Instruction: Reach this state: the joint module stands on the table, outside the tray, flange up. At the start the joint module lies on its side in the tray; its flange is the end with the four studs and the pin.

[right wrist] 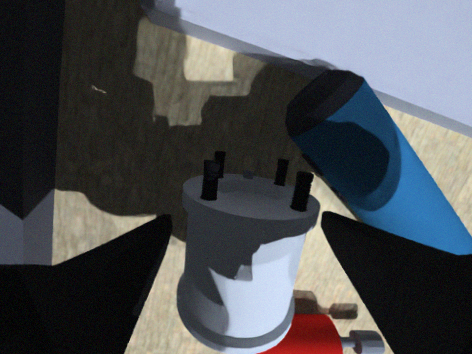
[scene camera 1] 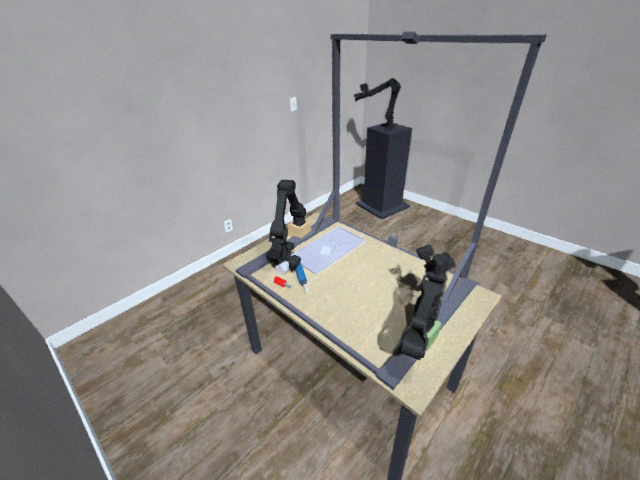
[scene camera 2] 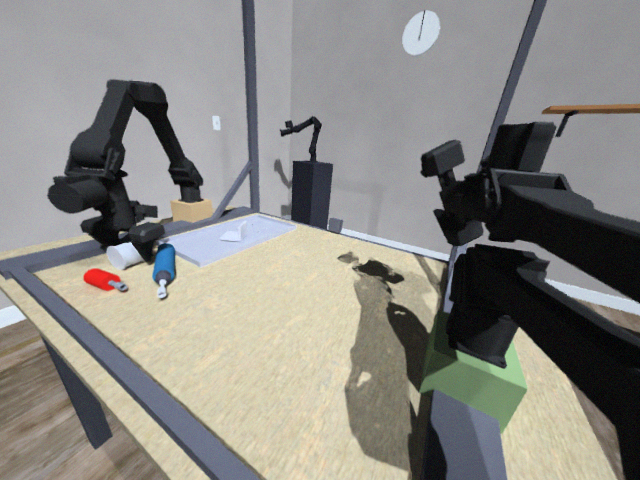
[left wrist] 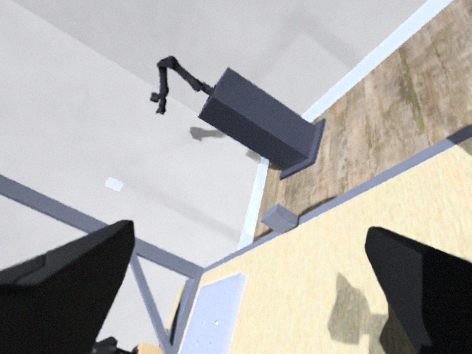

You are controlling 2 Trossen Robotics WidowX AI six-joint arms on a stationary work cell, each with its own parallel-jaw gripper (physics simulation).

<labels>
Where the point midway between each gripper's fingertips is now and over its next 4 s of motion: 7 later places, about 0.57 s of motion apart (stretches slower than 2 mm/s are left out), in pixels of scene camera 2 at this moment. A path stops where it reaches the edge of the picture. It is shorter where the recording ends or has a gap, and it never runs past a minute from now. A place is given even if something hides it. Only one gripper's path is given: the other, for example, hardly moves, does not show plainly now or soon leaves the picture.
My right gripper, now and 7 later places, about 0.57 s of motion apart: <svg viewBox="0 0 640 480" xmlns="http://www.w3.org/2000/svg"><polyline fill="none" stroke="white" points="134,258 134,258 119,217 120,216 132,249 119,250 104,249 93,248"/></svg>
</labels>
